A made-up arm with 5 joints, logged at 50 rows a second.
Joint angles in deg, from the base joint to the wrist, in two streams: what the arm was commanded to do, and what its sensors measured. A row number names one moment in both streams.
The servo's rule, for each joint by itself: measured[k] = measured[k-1] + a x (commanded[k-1-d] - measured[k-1]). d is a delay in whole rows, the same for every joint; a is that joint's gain. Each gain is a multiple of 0.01, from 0.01 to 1. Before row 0 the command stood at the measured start. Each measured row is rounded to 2 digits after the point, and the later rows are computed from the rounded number. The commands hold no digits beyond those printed.
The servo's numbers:
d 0
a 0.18 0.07 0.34 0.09 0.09
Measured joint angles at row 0: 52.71 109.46 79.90 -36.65 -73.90
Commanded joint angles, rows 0 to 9: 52.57 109.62 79.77 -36.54 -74.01; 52.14 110.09 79.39 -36.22 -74.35; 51.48 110.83 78.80 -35.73 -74.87; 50.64 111.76 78.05 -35.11 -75.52; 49.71 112.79 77.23 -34.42 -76.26; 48.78 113.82 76.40 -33.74 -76.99; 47.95 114.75 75.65 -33.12 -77.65; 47.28 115.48 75.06 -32.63 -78.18; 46.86 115.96 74.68 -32.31 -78.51; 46.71 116.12 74.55 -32.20 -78.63
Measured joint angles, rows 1 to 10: 52.68 109.47 79.86 -36.64 -73.91; 52.58 109.51 79.70 -36.60 -73.95; 52.38 109.60 79.39 -36.52 -74.03; 52.07 109.75 78.93 -36.39 -74.16; 51.65 109.96 78.35 -36.21 -74.35; 51.13 110.23 77.69 -35.99 -74.59; 50.56 110.55 77.00 -35.73 -74.87; 49.97 110.90 76.34 -35.45 -75.17; 49.41 111.25 75.78 -35.17 -75.47; 48.92 111.59 75.36 -34.90 -75.75
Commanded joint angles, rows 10 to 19: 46.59 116.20 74.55 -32.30 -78.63; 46.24 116.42 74.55 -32.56 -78.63; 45.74 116.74 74.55 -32.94 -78.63; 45.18 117.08 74.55 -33.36 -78.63; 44.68 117.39 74.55 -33.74 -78.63; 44.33 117.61 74.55 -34.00 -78.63; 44.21 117.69 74.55 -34.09 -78.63; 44.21 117.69 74.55 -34.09 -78.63; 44.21 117.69 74.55 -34.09 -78.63; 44.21 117.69 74.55 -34.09 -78.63
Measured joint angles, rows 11 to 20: 48.50 111.91 75.08 -34.67 -76.01; 48.09 112.23 74.90 -34.48 -76.25; 47.67 112.55 74.78 -34.34 -76.46; 47.22 112.87 74.70 -34.25 -76.66; 46.76 113.19 74.65 -34.20 -76.84; 46.32 113.50 74.62 -34.18 -77.00; 45.94 113.79 74.60 -34.17 -77.15; 45.63 114.06 74.58 -34.16 -77.28; 45.37 114.31 74.57 -34.15 -77.40; 45.16 114.55 74.56 -34.14 -77.51
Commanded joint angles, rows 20 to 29: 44.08 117.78 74.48 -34.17 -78.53; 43.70 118.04 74.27 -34.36 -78.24; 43.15 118.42 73.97 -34.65 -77.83; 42.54 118.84 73.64 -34.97 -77.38; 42.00 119.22 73.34 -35.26 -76.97; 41.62 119.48 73.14 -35.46 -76.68; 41.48 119.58 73.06 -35.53 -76.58; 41.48 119.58 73.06 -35.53 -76.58; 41.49 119.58 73.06 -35.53 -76.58; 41.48 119.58 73.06 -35.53 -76.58
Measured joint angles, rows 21 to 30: 44.97 114.78 74.53 -34.14 -77.60; 44.74 115.01 74.44 -34.16 -77.66; 44.45 115.25 74.28 -34.20 -77.68; 44.11 115.50 74.06 -34.27 -77.65; 43.73 115.76 73.82 -34.36 -77.59; 43.35 116.02 73.59 -34.46 -77.51; 43.01 116.27 73.41 -34.56 -77.43; 42.73 116.50 73.29 -34.65 -77.35; 42.51 116.72 73.21 -34.73 -77.28; 42.32 116.92 73.16 -34.80 -77.22
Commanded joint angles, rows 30 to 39: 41.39 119.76 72.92 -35.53 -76.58; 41.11 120.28 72.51 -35.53 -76.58; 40.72 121.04 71.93 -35.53 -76.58; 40.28 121.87 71.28 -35.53 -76.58; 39.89 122.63 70.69 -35.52 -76.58; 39.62 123.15 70.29 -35.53 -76.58; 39.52 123.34 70.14 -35.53 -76.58; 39.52 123.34 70.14 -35.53 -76.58; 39.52 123.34 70.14 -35.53 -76.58; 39.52 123.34 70.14 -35.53 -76.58
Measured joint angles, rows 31 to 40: 42.15 117.12 73.08 -34.87 -77.16; 41.96 117.34 72.89 -34.93 -77.11; 41.74 117.60 72.56 -34.98 -77.06; 41.48 117.90 72.12 -35.03 -77.02; 41.19 118.23 71.63 -35.07 -76.98; 40.91 118.57 71.17 -35.11 -76.94; 40.66 118.90 70.82 -35.15 -76.91; 40.45 119.21 70.59 -35.18 -76.88; 40.28 119.50 70.44 -35.21 -76.85; 40.14 119.77 70.34 -35.24 -76.83
